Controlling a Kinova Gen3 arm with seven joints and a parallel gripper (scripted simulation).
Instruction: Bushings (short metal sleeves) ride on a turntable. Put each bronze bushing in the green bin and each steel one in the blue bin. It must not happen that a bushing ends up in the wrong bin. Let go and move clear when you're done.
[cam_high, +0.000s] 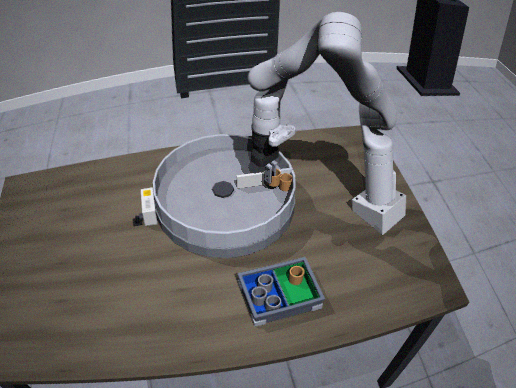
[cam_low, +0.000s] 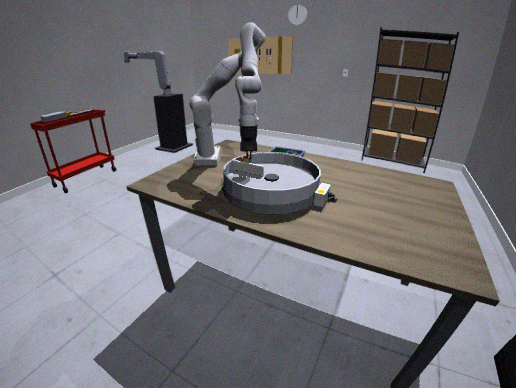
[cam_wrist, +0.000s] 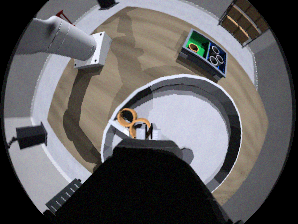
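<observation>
My gripper is now 50 mm short of the two-part bin, 340 mm to the right of it and 90 mm above it. From my hand the other things lie so: grey turntable 130 mm ahead, 30 mm to the right, 60 mm below.
</observation>
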